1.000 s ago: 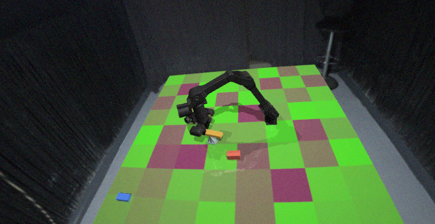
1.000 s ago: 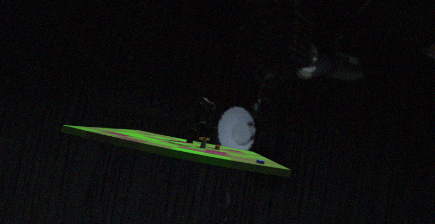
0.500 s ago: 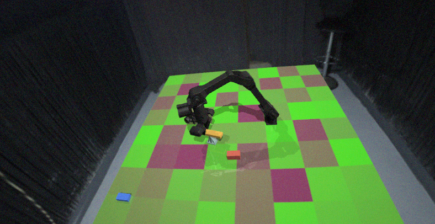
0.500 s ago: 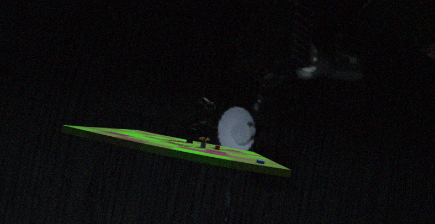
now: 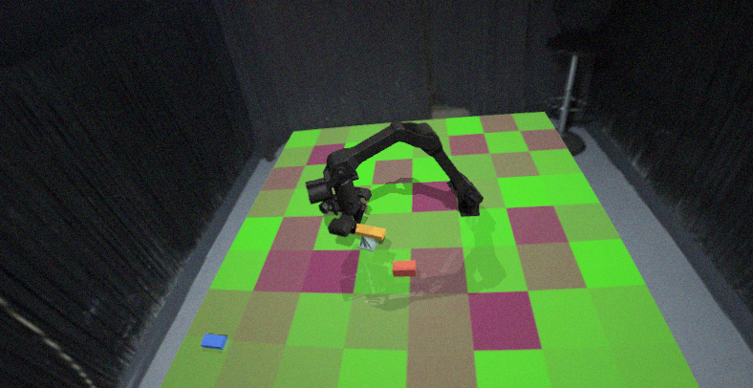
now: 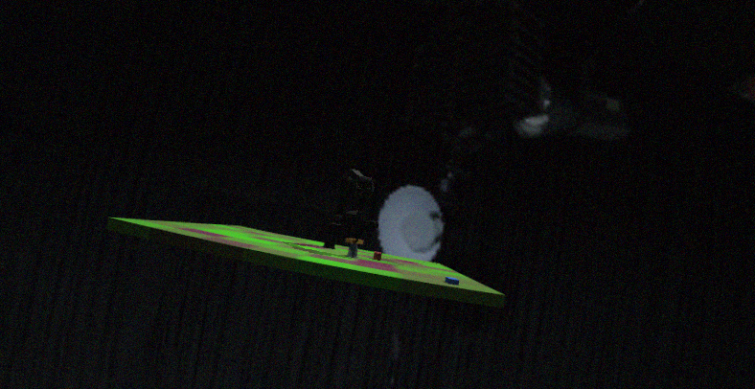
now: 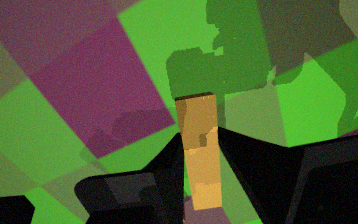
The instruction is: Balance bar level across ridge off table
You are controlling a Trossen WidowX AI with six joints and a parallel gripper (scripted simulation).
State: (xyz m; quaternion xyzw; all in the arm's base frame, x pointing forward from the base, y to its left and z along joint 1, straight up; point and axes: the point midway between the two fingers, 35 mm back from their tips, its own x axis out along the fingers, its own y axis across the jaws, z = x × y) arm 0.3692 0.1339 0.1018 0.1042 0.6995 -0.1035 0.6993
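My gripper tip is 30 mm past the orange bar and 10 mm to the right of it. Round my gripper tip: blue block 370 mm ahead, 370 mm to the left, 60 mm below; red block 150 mm behind, 120 mm to the left, 50 mm below.
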